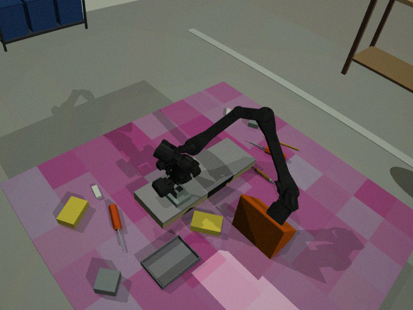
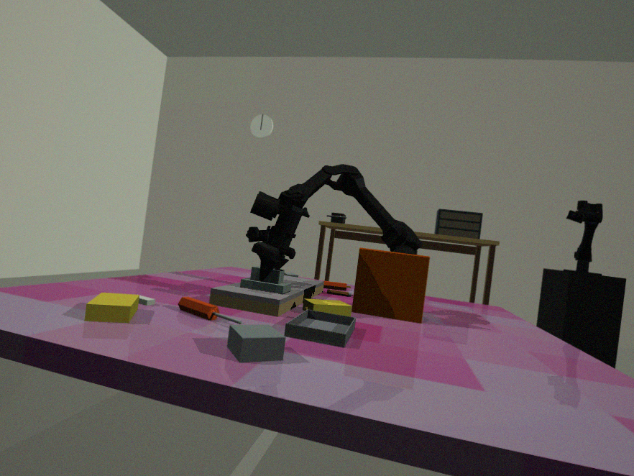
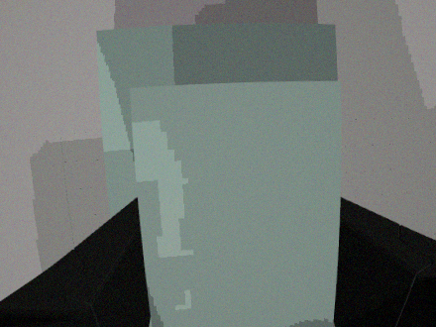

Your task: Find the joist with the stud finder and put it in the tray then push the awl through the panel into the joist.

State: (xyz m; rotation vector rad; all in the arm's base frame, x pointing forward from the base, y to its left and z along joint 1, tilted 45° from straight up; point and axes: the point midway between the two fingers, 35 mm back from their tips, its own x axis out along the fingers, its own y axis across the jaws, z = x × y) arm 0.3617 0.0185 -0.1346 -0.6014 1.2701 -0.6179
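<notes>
Right now my gripper tip is 40 mm past the indicator light and 30 mm below it. The rest, counted from my gripper tip: grey block 110 mm behind, 390 mm to the left, 50 mm below; tray 190 mm behind, 200 mm to the left, 50 mm below; stud finder 20 mm behind, 20 mm above.
</notes>
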